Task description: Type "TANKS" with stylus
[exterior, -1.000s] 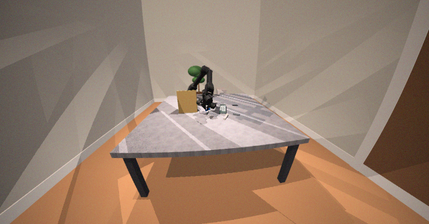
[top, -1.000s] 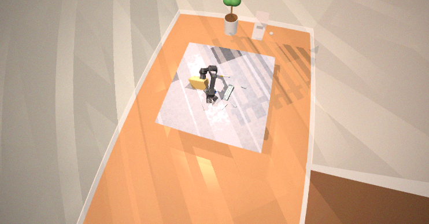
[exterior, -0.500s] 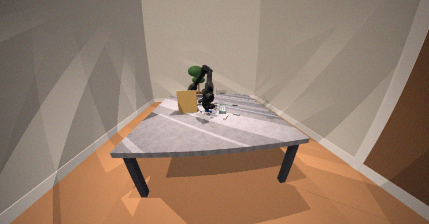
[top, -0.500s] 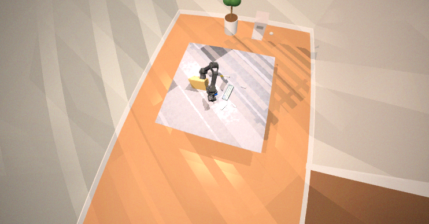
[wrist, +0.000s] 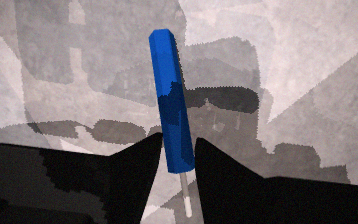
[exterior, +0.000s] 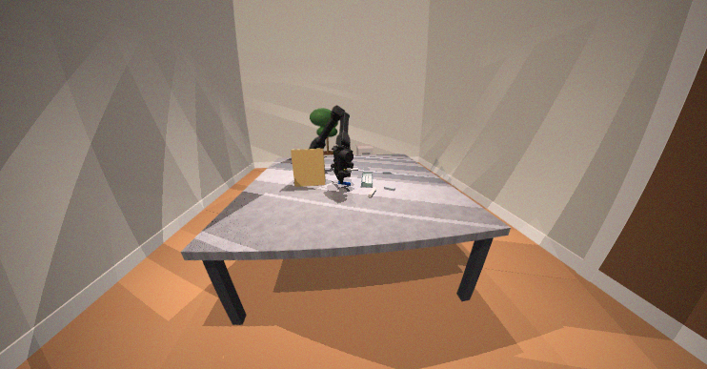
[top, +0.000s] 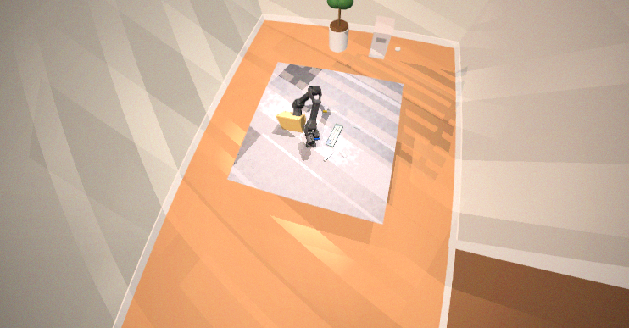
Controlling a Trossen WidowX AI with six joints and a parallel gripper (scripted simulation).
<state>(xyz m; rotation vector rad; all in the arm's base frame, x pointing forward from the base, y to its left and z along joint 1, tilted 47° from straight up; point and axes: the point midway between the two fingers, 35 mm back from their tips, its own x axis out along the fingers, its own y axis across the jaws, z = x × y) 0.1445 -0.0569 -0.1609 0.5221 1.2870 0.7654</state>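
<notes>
Now: the grey stylus tip 30 mm behind my gripper tip, 20 mm to the right of it and 10 mm above it. From my gripper tip the other things lie so: blue stylus right at my gripper tip.
</notes>
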